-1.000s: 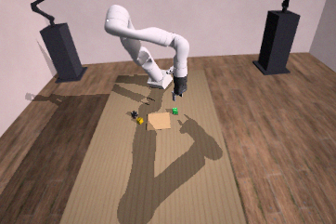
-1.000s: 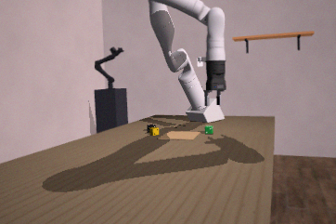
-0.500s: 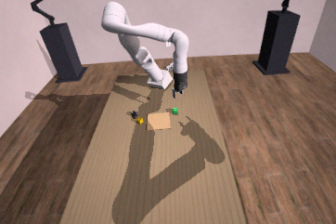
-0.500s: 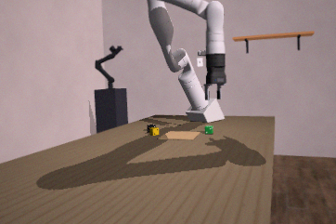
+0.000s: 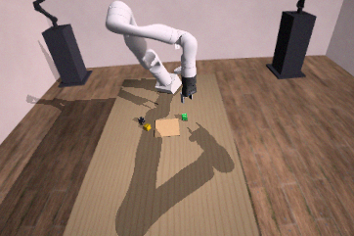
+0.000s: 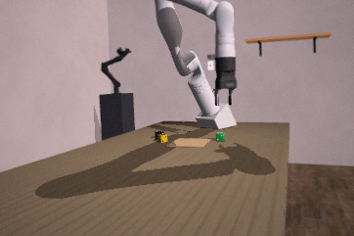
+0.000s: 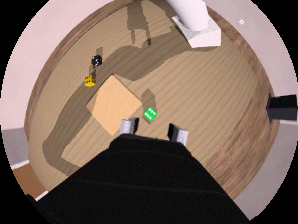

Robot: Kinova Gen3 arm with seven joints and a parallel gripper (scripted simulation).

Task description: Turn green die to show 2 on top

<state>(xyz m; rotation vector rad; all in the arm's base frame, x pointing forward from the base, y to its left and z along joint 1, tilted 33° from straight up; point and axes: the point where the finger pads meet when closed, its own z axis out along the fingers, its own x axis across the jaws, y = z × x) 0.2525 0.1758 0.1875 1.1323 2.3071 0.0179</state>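
The green die is 10 mm behind my hand, 20 mm to the right of it and 140 mm below it. Round my hand: tan mat: 60 mm ahead, 130 mm to the right, 160 mm below; then yellow die: 50 mm ahead, 240 mm to the right, 140 mm below; then black die: 10 mm behind, 280 mm to the right, 140 mm below.
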